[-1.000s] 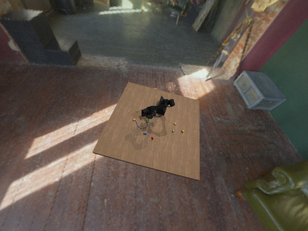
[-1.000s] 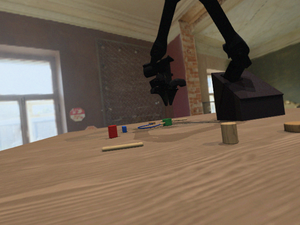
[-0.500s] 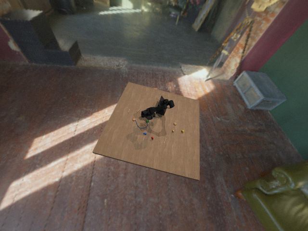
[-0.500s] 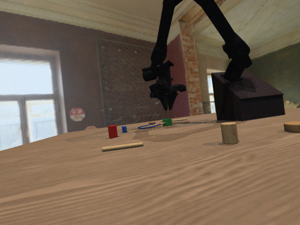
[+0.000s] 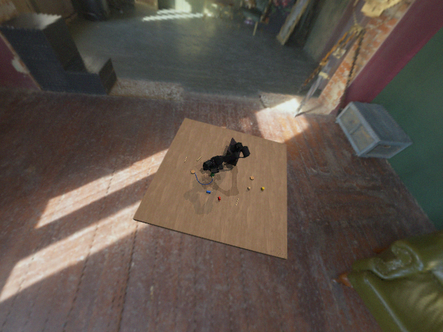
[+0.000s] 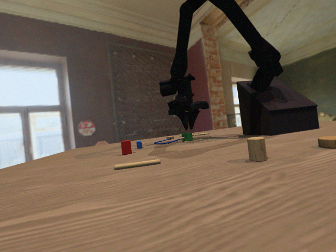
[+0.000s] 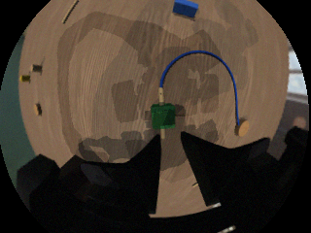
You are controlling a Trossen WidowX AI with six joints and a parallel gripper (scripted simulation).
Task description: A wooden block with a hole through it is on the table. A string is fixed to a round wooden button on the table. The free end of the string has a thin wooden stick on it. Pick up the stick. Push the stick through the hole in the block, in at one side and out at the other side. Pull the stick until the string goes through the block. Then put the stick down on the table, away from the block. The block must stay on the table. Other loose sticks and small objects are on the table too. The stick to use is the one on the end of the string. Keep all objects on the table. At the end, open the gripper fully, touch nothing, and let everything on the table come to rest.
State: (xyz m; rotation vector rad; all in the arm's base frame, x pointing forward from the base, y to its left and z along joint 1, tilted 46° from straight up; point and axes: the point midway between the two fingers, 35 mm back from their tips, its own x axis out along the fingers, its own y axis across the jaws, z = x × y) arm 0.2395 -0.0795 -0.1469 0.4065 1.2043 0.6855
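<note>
My gripper tip is 30 mm above the green block, 20 mm short of it and 10 mm to the right of it. Round my gripper tip: blue block (210 mm ahead, 30 mm below); round wooden button (180 mm to the right, 40 mm below, 20 mm ahead); red block (260 mm ahead, 110 mm to the left, 20 mm below).
</note>
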